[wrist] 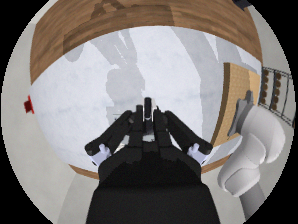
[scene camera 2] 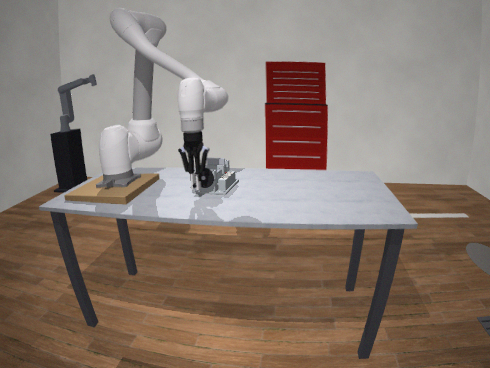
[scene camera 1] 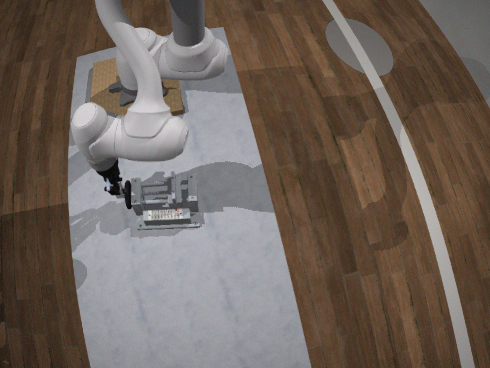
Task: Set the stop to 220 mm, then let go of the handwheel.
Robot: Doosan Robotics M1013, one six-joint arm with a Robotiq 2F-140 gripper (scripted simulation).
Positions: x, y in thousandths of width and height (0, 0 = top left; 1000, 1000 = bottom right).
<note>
In view: the gripper (scene camera 2: 401, 512).
The gripper is seen too in the wrist view (wrist: 495, 462).
</note>
